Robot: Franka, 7 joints.
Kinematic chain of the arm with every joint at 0, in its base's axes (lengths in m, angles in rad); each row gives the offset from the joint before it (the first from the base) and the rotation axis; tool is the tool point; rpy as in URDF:
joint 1: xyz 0 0 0.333 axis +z
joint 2: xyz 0 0 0 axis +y
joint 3: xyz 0 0 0.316 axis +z
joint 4: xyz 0.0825 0 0 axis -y
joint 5: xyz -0.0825 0 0.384 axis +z
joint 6: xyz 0 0 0 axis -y
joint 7: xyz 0.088 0 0 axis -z
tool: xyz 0 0 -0.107 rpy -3.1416 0 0
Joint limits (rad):
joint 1: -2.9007..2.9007
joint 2: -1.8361..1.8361
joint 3: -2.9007..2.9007
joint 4: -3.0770..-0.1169
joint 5: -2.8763..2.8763
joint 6: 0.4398..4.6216
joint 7: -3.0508..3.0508
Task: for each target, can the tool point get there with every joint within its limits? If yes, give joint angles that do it. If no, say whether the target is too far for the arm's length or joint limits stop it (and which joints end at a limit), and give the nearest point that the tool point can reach.
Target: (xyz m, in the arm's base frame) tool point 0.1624 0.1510 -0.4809
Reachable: no: joint limits stop it (at a limit: joint 2) | nearest point 0.1709 0.1589 -0.3584 | short by 0.123 m
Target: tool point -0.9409 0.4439 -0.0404
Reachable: no: too far | nearest point -0.7303 0.3445 0.0432 | short by 0.247 m
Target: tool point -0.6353 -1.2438 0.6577
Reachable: no: too far | nearest point -0.3801 -0.7442 0.5273 | short by 0.576 m
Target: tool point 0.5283 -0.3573 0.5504
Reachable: yes | joints 0.6249 0.6801 -1.4952 -1.6671 -0.2674 2.1357 -1.9691
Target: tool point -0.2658 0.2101 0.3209
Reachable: yes | joints -2.3854 -0.9419 -1.7796 -2.5295 -2.3844 3.6414 -1.0239
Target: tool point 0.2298 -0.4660 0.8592
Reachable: yes | joints 0.0912 0.2624 -1.6540 -1.0410 -2.3059 3.4055 -1.5379
